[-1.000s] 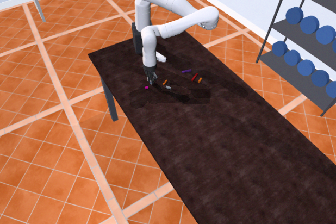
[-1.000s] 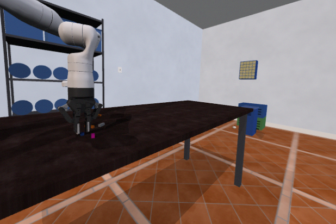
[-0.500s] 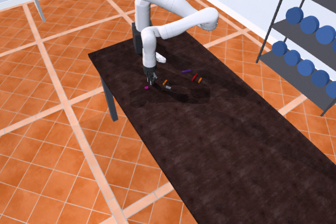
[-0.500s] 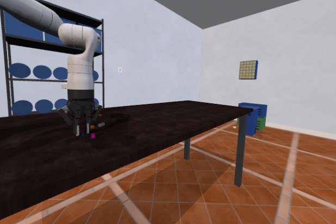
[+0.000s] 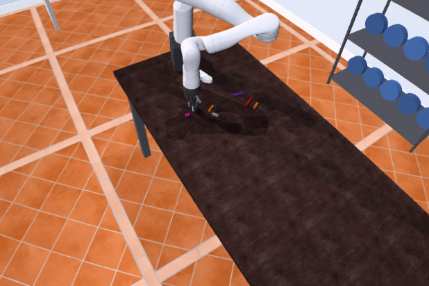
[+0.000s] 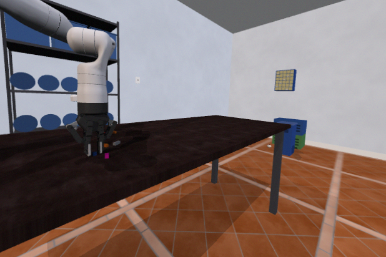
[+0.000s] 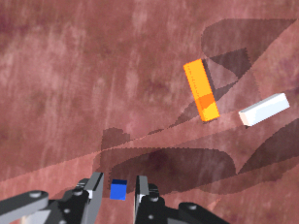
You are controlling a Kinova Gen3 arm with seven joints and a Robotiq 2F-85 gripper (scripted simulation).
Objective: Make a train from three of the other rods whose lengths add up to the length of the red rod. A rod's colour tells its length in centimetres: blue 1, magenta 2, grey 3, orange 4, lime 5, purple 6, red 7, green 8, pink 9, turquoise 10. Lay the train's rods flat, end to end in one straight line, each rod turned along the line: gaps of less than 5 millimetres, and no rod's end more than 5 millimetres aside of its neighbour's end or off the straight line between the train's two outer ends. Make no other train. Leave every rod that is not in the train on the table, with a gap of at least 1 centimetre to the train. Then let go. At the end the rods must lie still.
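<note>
My gripper is now 2 cm above the blue rod. The rest, counted from my hand: purple rod 24 cm to the left, 7 cm ahead, 2 cm below; grey rod 10 cm ahead, 6 cm to the left, 2 cm below; magenta rod 4 cm to the right, 2 cm below, 2 cm ahead.
</note>
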